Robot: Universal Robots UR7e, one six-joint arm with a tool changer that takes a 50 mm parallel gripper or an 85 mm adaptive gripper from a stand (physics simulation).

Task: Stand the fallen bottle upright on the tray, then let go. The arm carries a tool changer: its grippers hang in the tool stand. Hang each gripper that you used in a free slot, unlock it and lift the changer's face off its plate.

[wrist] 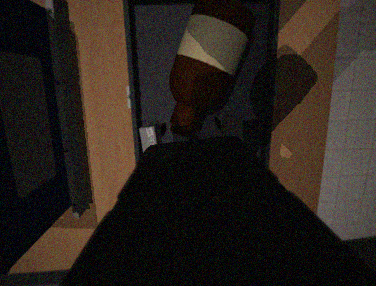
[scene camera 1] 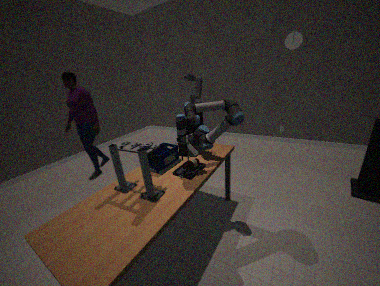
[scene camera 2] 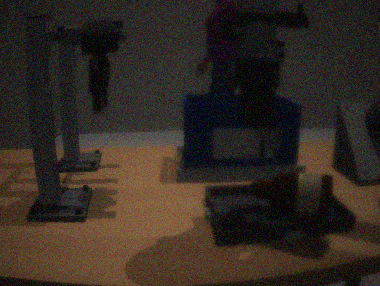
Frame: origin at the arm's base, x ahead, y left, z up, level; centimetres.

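Where they show: hand at its tool point: (scene camera 2: 257,49); arm's base at its link origin: (scene camera 1: 193,140).
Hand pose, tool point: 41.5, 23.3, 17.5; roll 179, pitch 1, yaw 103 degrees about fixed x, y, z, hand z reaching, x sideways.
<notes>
Things, the pixels of their top centre, and the offset from my tool point, as dx, dy, dz.
- brown bottle at its top centre: (wrist: 203,73) (scene camera 2: 293,173) (scene camera 1: 190,161) -7.2, +0.1, -21.8
- dark tray at its top centre: (wrist: 202,95) (scene camera 2: 278,201) (scene camera 1: 189,167) -4.7, +0.6, -27.1
- blue crate at its top centre: (scene camera 2: 239,98) (scene camera 1: 161,148) +1.1, -27.9, -12.1
The brown bottle (scene camera 1: 194,162) (scene camera 2: 309,194) (wrist: 212,45) with a pale label lies on its side on the dark tray (scene camera 1: 180,173) (scene camera 2: 227,235) (wrist: 152,55). Its neck points left in scene camera 2 and down in the wrist view. My gripper (scene camera 1: 186,158) (scene camera 2: 263,142) (wrist: 189,125) points down above the tray near the neck end. Its small dark fingertips stand apart, with the neck showing between them in the wrist view; it is open and appears above the neck. The tool stand (scene camera 1: 118,167) (scene camera 2: 42,120) holds another hanging gripper (scene camera 2: 101,60). Dim light hides finger detail.
A blue crate (scene camera 1: 159,161) (scene camera 2: 197,135) (wrist: 27,125) stands behind the tray, close beside the arm. A grey wedge-shaped block (scene camera 2: 350,145) shows at the right in scene camera 2. A person (scene camera 1: 82,110) is beyond the table. The table edge runs close along the tray's front side.
</notes>
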